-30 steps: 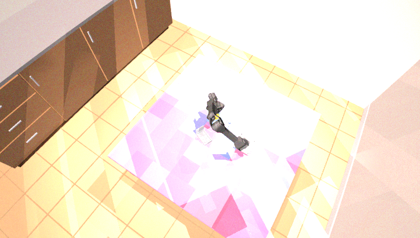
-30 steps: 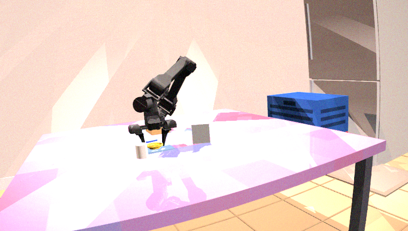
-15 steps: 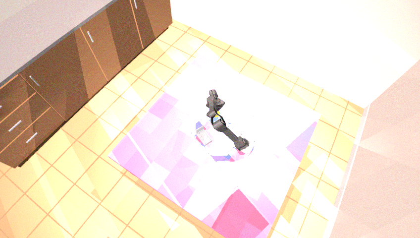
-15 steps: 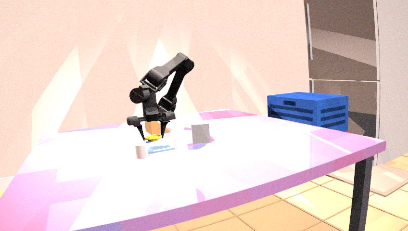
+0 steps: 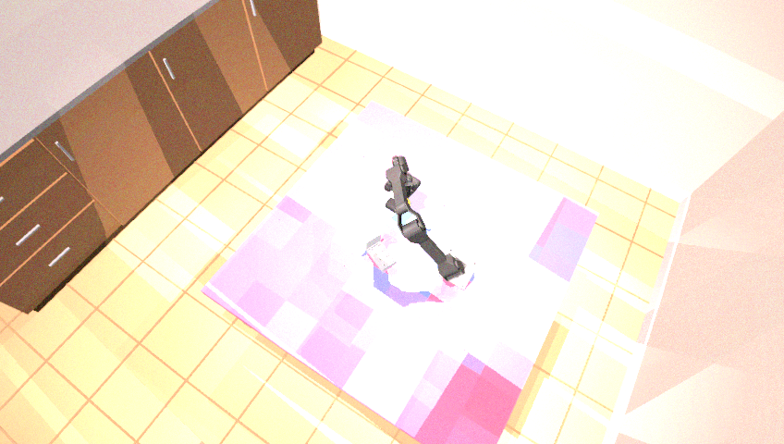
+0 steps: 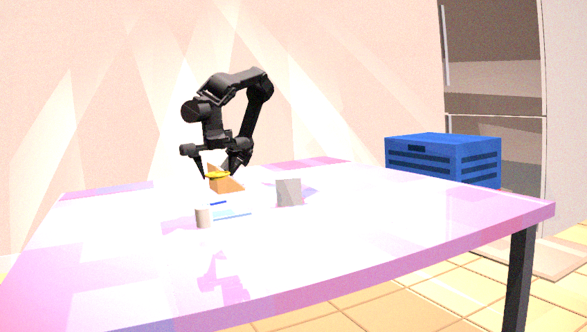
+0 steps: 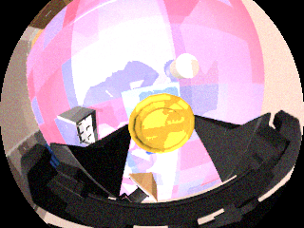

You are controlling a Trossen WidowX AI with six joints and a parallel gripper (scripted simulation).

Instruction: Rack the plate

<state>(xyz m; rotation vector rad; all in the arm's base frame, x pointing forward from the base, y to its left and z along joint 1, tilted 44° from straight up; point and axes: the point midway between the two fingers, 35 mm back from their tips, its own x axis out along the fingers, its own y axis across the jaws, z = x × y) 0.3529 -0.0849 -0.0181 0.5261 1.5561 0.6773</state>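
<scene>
Now: gripper tip 60 mm past the dish rack, 220 mm to the right of it and 80 mm above it. The rest, counted from my gripper tip: plate (10 mm above); white cylinder (70 mm ahead, 60 mm to the right, 80 mm below).
</scene>
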